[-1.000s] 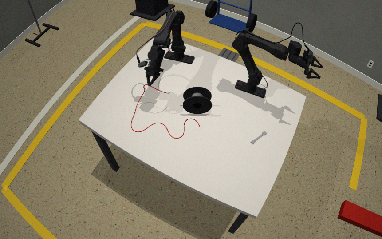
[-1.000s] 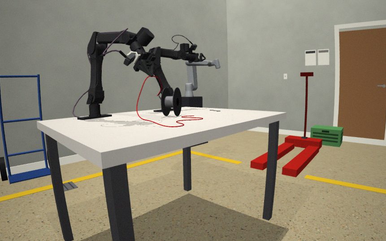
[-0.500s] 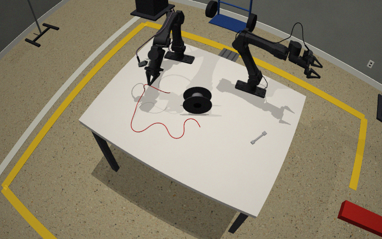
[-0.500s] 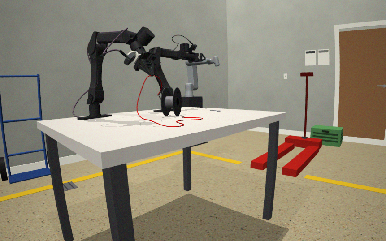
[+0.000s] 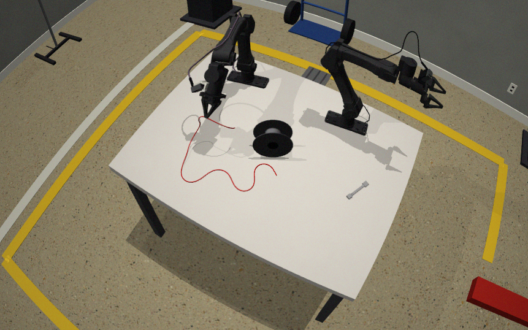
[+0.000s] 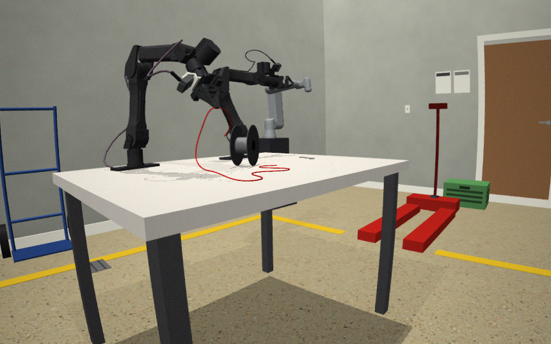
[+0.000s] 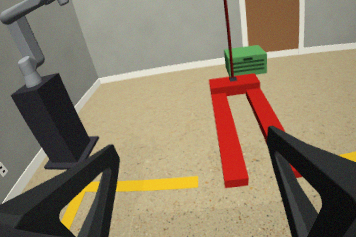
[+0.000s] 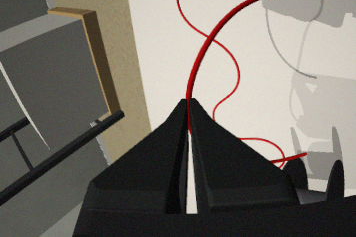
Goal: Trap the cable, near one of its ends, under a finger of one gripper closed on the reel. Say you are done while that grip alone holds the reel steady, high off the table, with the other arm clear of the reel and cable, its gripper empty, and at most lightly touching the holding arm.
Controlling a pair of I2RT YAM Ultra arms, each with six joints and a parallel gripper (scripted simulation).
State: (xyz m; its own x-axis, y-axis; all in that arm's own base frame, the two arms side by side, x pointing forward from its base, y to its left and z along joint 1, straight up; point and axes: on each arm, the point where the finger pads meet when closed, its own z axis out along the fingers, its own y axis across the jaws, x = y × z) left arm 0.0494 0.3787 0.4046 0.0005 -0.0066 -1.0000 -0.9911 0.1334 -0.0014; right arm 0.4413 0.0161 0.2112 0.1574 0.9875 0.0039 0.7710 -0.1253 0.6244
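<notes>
My left hand is 590 mm to the left of the black reel, 330 mm above it and 320 mm short of it. From my left hand the other things lie so: small grey dumbbell-shaped part 400 mm below, 310 mm ahead, 200 mm to the right.
</notes>
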